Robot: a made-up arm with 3 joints. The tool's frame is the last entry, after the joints. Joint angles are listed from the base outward. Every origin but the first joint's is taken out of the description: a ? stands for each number. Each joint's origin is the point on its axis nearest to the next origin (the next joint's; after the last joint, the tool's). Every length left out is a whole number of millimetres.
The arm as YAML. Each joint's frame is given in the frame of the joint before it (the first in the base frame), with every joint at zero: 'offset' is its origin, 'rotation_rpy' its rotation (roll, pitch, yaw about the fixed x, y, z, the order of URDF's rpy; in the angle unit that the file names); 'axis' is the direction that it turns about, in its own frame. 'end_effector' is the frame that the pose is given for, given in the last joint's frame.
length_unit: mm
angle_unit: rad
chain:
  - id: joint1
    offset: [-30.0, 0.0, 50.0]
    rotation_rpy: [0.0, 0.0, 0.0]
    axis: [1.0, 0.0, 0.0]
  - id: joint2
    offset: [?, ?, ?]
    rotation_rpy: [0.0, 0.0, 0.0]
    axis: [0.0, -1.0, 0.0]
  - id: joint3
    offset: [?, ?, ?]
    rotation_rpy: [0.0, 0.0, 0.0]
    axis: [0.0, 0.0, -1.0]
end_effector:
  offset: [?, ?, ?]
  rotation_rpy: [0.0, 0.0, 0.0]
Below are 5 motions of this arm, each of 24 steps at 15 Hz.
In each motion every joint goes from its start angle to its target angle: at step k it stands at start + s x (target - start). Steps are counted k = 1, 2, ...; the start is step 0. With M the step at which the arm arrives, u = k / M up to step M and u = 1 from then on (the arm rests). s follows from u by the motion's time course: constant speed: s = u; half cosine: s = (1 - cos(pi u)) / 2; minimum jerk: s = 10 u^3 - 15 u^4 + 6 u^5.
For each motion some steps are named. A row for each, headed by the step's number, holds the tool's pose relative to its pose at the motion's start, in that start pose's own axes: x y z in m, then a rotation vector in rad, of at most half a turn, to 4 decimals.
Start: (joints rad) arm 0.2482 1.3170 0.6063
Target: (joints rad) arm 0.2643 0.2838 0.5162
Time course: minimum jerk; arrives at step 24
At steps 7, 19, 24:
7: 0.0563 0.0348 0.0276 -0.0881 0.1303 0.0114
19: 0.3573 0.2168 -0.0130 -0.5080 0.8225 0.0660
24: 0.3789 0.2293 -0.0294 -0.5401 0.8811 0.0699

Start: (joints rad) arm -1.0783 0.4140 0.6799
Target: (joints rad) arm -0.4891 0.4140 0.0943
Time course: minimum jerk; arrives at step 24
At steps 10, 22, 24:
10: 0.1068 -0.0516 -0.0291 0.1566 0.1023 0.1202
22: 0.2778 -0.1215 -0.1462 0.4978 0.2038 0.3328
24: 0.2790 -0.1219 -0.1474 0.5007 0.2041 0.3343

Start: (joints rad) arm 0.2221 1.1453 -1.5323
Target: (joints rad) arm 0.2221 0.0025 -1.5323
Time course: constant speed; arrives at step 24
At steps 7, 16, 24:
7: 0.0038 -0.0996 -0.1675 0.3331 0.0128 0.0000
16: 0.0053 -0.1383 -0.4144 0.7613 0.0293 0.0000
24: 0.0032 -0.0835 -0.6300 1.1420 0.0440 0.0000

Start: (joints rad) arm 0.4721 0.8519 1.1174
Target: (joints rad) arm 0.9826 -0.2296 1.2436
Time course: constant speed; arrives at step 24
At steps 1, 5, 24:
1: 0.0068 0.0166 0.0154 -0.0343 0.0326 -0.0209
5: 0.0452 0.0844 0.0694 -0.1701 0.1672 -0.0980
24: 0.3909 0.3678 0.1001 -0.7853 0.8759 -0.2754

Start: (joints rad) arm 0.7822 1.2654 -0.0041
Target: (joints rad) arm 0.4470 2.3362 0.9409
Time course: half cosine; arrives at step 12
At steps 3, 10, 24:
3: -0.1052 0.0109 -0.0087 -0.0008 -0.1572 -0.0902
10: -0.4591 0.0392 -0.4046 0.4790 -0.8766 -0.4884
24: -0.4645 0.0447 -0.4511 0.5540 -0.9162 -0.5122

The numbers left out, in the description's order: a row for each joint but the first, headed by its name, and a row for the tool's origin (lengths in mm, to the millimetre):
joint2: 0.0 210.0 10.0
joint3: 50.0 0.0 380.0
tool: -40.0 -400.0 0.0

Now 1 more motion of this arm.
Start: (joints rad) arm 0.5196 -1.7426 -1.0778
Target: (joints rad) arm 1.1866 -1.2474 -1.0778
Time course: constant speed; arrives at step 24
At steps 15, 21, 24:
15: 0.0411 0.1980 0.0951 -0.2720 -0.1381 0.4185
21: 0.0206 0.2720 0.1198 -0.3583 -0.2224 0.5875
24: 0.0033 0.3048 0.1296 -0.3957 -0.2705 0.6717

